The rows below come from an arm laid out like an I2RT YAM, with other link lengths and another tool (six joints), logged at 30 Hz.
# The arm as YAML. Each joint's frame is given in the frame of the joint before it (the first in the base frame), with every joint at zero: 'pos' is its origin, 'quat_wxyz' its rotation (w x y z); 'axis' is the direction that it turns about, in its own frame. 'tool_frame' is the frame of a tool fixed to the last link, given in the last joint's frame.
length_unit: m
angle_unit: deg
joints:
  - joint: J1
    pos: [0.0, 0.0, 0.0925]
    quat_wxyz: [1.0, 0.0, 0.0, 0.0]
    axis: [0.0, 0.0, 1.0]
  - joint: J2
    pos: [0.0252, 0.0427, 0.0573]
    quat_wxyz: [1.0, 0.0, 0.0, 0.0]
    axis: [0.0, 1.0, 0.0]
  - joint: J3
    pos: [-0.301, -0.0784, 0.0]
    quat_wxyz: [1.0, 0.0, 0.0, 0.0]
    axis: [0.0, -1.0, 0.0]
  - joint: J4
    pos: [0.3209, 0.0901, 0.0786]
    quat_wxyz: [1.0, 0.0, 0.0, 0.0]
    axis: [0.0, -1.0, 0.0]
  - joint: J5
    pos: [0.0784, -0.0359, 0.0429]
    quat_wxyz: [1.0, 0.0, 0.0, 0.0]
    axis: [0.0, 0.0, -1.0]
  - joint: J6
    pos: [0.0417, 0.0, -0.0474]
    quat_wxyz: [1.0, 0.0, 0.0, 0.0]
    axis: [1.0, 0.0, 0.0]
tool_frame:
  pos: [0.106, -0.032, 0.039]
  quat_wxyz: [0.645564, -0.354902, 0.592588, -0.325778]
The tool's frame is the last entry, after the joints.
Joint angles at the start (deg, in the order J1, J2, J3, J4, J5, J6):
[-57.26 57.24 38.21 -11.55 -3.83 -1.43]
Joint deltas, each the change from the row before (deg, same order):
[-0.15 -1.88 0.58 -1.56 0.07 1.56]
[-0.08 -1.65 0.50 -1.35 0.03 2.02]
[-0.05 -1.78 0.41 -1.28 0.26 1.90]
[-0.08 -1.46 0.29 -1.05 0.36 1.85]
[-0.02 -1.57 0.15 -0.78 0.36 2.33]
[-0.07 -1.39 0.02 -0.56 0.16 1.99]
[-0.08 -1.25 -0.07 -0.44 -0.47 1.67]
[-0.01 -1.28 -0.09 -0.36 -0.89 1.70]
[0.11 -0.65 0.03 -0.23 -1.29 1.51]
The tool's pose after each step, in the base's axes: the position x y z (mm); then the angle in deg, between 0 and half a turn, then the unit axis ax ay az. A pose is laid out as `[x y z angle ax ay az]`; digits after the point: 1 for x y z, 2 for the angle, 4 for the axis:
[211.8 -338.4 298.3 141.36 -0.0364 0.9016 -0.4311]
[206.8 -334.3 307.7 140.18 -0.0199 0.9009 -0.4336]
[201.3 -329.7 317.1 139.13 -0.0035 0.8991 -0.4378]
[195.8 -326.0 324.0 138.29 0.0132 0.8975 -0.4408]
[190.2 -321.8 330.9 137.07 0.0333 0.8953 -0.4443]
[185.4 -318.0 336.2 135.90 0.0501 0.8931 -0.4470]
[182.6 -314.0 340.1 134.48 0.0615 0.8924 -0.4470]
[181.1 -309.2 344.1 132.67 0.0705 0.8926 -0.4453]
[182.7 -305.6 346.0 130.83 0.0754 0.8953 -0.4390]

